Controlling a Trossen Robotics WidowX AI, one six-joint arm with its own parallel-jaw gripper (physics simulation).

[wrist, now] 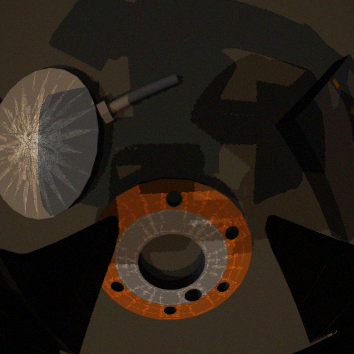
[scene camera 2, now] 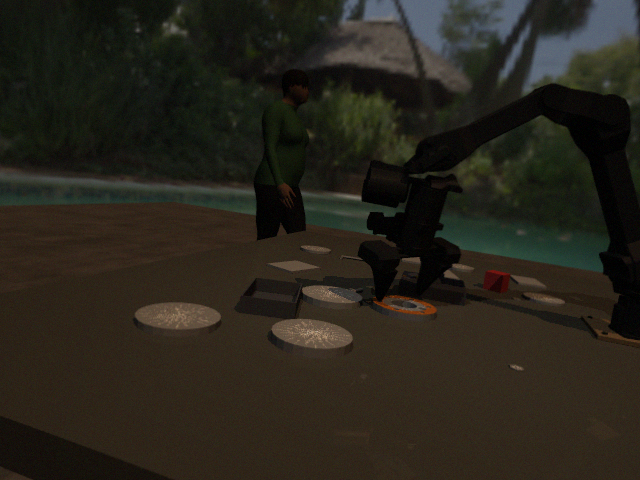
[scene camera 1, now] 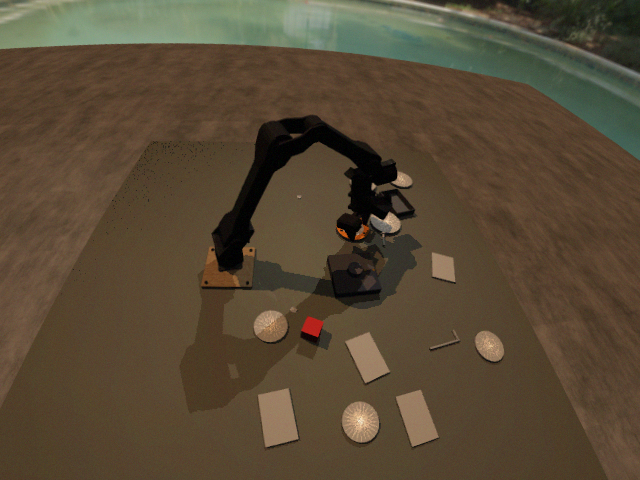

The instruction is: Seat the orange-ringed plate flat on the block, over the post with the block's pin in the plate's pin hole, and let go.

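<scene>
The orange-ringed plate point(scene camera 1: 356, 238) point(scene camera 2: 427, 308) point(wrist: 240, 260) lies flat on the table, apart from the block. It has a large central hole, several small holes in its orange ring and one small hole in its grey inner part. The dark block point(scene camera 1: 343, 284) point(scene camera 2: 449, 290) point(wrist: 335, 175) has a bare round post point(scene camera 1: 355, 268) on top; its pin is too small to make out surely. My gripper point(scene camera 1: 362, 227) point(scene camera 2: 400, 296) point(wrist: 194, 224) is open and empty, low over the plate. In the wrist view the left finger overlaps the plate's left edge; the right finger is beyond its right edge.
A pale disc point(scene camera 1: 393, 223) point(scene camera 2: 330, 296) point(wrist: 50, 145) lies beside the plate, with a bolt point(scene camera 1: 383, 238) point(wrist: 145, 93) near it. A dark open tray point(scene camera 1: 412, 211) point(scene camera 2: 268, 308) stands behind. A red cube point(scene camera 1: 312, 327) point(scene camera 2: 496, 281), flat tiles and more discs lie around.
</scene>
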